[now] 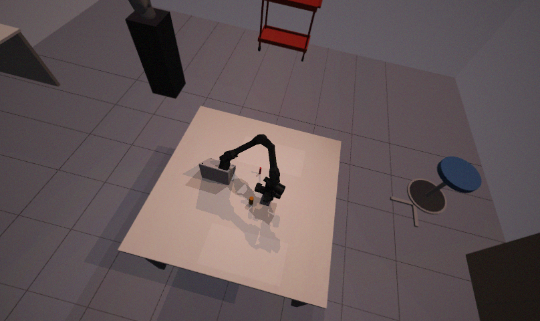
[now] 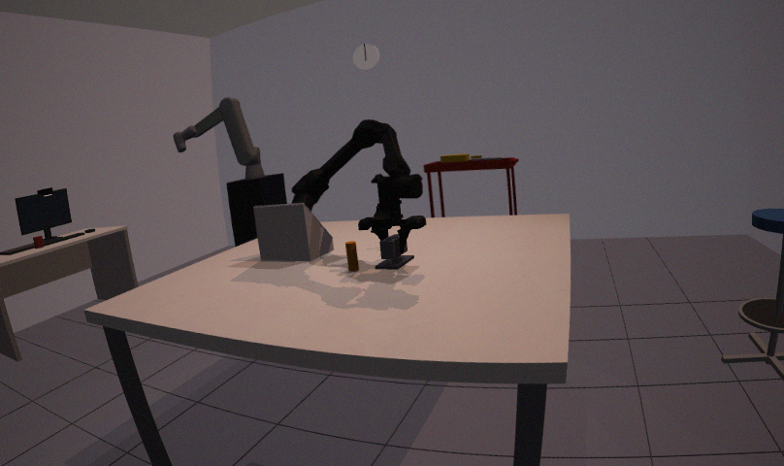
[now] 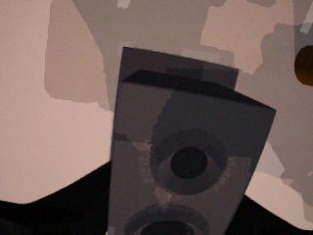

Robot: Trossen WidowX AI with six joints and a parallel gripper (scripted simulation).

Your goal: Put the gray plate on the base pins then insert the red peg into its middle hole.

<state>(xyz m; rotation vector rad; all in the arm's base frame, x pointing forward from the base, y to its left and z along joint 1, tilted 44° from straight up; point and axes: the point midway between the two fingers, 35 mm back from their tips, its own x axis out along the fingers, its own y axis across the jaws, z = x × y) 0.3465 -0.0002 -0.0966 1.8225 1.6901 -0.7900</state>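
My gripper tip is 20 mm above the dark base. From my gripper tip the other things lie so: gray plate (30 mm above); then orange cylinder (100 mm behind, 70 mm to the right, 10 mm above); then red peg (190 mm to the left, 100 mm behind, 10 mm above).
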